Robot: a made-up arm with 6 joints.
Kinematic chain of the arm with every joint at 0, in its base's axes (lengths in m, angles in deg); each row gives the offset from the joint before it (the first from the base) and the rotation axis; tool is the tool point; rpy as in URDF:
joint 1: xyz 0 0 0.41 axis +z
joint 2: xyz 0 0 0 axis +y
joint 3: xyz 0.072 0 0.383 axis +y
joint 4: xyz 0.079 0 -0.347 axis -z
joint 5: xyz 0 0 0 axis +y
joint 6: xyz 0.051 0 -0.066 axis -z
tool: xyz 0 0 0 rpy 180 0 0
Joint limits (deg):
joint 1: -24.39..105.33
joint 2: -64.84..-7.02
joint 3: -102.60..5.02
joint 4: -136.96..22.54
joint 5: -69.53..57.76
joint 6: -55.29..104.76
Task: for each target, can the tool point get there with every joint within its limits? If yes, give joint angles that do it. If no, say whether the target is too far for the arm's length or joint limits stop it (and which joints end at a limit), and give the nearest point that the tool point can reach.
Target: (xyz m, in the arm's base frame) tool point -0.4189 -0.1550 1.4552
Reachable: no: too far | nearest point -0.2757 -0.1020 1.0979 | short by 0.389 m
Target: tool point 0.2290 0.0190 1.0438
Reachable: yes | joints 0.24 -22.85 -83.12 -12.97 -37.04 -32.49
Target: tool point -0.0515 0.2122 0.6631
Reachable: yes | joints 88.83 -40.73 -22.01 -59.92 -13.02 -7.41
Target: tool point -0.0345 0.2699 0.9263
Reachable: yes | joints 82.36 -26.24 -68.13 -64.45 -30.97 79.79
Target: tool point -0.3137 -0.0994 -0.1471
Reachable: no: joint limits stop it (at a limit: joint 1, joint 2, joint 3) | nearest point -0.0644 0.0864 0.3830 | short by 0.614 m
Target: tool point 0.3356 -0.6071 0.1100
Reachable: no: joint limits stop it (at a limit: joint 1, joint 2, joint 5) | nearest point 0.2523 -0.1451 0.4555 | short by 0.583 m
